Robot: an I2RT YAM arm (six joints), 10 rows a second.
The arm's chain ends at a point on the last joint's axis. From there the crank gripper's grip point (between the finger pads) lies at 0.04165 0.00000 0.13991 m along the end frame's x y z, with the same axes.
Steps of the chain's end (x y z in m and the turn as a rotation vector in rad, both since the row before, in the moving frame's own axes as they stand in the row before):
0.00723 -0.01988 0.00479 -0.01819 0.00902 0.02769
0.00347 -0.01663 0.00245 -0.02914 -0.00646 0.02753
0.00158 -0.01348 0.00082 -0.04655 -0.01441 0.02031
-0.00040 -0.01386 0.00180 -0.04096 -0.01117 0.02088
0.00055 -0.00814 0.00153 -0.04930 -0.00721 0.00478
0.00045 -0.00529 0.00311 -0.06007 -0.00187 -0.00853
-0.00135 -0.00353 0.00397 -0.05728 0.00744 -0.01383
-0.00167 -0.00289 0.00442 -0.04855 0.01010 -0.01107
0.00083 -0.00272 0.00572 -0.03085 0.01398 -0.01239
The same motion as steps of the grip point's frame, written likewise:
0.00844 -0.01617 0.00438 -0.01819 0.00902 0.02769
0.00249 -0.01142 0.00264 -0.02914 -0.00646 0.02753
-0.00051 -0.00613 0.00123 -0.04655 -0.01441 0.02031
-0.00203 -0.00727 0.00212 -0.04096 -0.01117 0.02088
-0.00048 -0.00104 0.00165 -0.04930 -0.00721 0.00478
0.00022 0.00276 0.00295 -0.06007 -0.00187 -0.00853
-0.00026 0.00389 0.00344 -0.05728 0.00744 -0.01383
-0.00022 0.00342 0.00384 -0.04855 0.01010 -0.01107
0.00280 0.00106 0.00507 -0.03085 0.01398 -0.01239

